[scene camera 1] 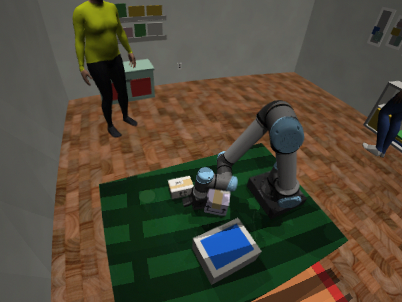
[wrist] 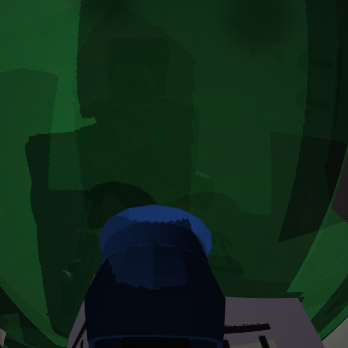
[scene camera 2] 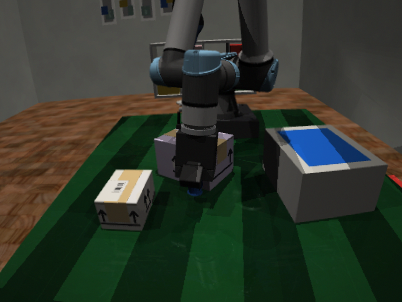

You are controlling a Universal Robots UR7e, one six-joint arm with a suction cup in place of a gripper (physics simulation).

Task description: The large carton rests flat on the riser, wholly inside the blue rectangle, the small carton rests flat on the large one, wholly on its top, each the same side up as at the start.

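The large lilac carton (scene camera 1: 218, 199) (scene camera 2: 224, 157) (wrist: 282, 315) stands upright on the green mat, off the riser, partly hidden behind the arm's tool in scene camera 2. The small white carton (scene camera 1: 180, 187) (scene camera 2: 124, 194) stands upright on the mat to the left of the large one in scene camera 2. The grey riser (scene camera 1: 235, 270) (scene camera 2: 335, 195) has the blue rectangle (scene camera 1: 227, 246) (scene camera 2: 322, 145) on its top, with no carton on it. My suction gripper (scene camera 2: 195, 191) (wrist: 155, 225) is open, holding nothing, low over the mat beside the large carton; its cup is hidden in scene camera 1.
The arm's base (scene camera 1: 277, 195) (scene camera 2: 240, 122) stands on the mat behind the large carton in scene camera 2. A person in a yellow top (scene camera 1: 100, 35) stands on the wooden floor beyond the mat, and another's legs (scene camera 1: 390, 117) show at the right.
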